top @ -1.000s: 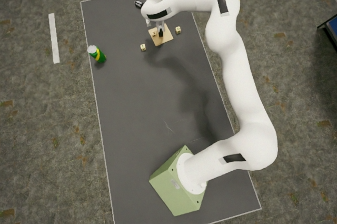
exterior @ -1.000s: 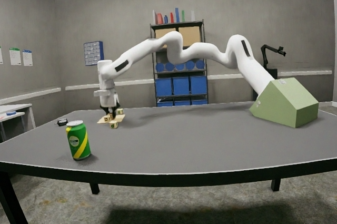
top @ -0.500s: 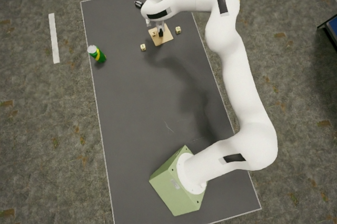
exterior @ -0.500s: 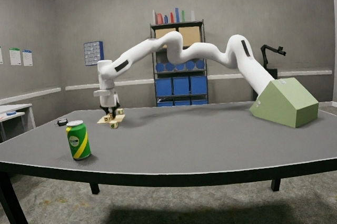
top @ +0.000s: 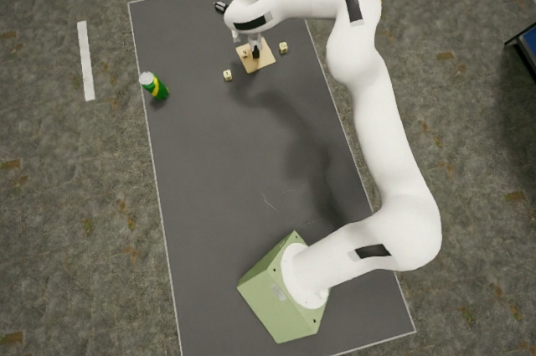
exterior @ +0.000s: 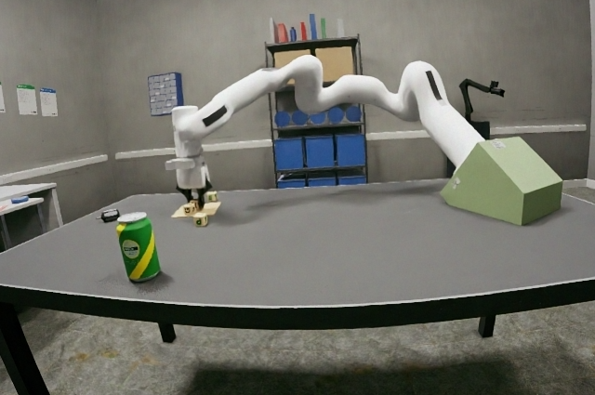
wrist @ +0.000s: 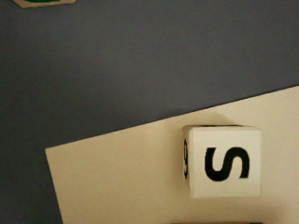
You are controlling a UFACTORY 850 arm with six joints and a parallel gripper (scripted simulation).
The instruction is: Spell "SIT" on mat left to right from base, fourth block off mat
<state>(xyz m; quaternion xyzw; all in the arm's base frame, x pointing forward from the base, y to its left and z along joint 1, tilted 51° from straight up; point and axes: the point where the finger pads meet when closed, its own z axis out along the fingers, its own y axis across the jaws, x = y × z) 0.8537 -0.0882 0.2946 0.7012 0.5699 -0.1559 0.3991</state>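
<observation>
My hand is 3 cm above the tan mat. The rest, counted from my hand: small black object 31 cm ahead, 3 cm to the left, 1 cm below; then yellow can 45 cm to the left, 4 cm ahead, 3 cm above.
</observation>
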